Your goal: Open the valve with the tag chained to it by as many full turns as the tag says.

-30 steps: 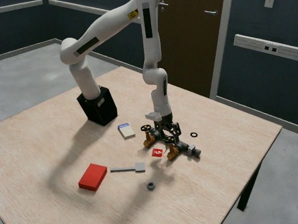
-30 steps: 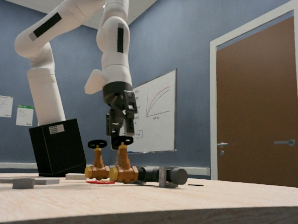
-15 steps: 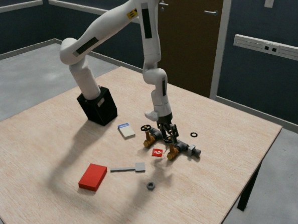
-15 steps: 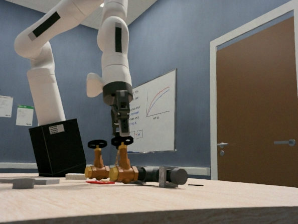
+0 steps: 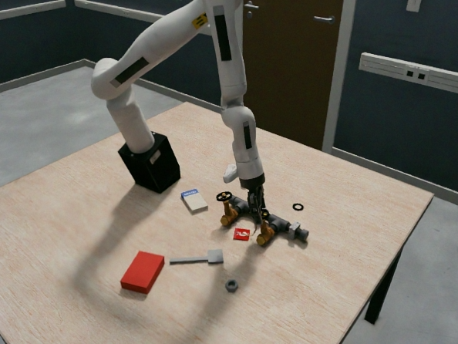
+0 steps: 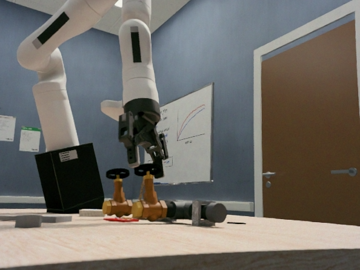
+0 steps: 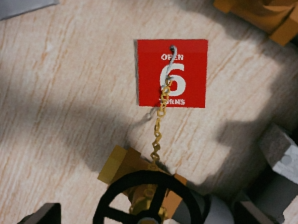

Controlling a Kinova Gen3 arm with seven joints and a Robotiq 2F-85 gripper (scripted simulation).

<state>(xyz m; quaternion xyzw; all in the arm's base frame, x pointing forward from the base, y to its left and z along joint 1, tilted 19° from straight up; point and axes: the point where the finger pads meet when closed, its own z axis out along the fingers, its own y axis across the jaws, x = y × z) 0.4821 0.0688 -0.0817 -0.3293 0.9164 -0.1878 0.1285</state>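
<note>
The red tag is 6 cm behind my hand, 3 cm to the right of it and 10 cm below it. Round my hand: red block (13 cm behind, 35 cm to the right, 8 cm below); white card box (29 cm behind, 3 cm to the right, 9 cm below); grey t-shaped tool (6 cm behind, 19 cm to the right, 9 cm below).
</note>
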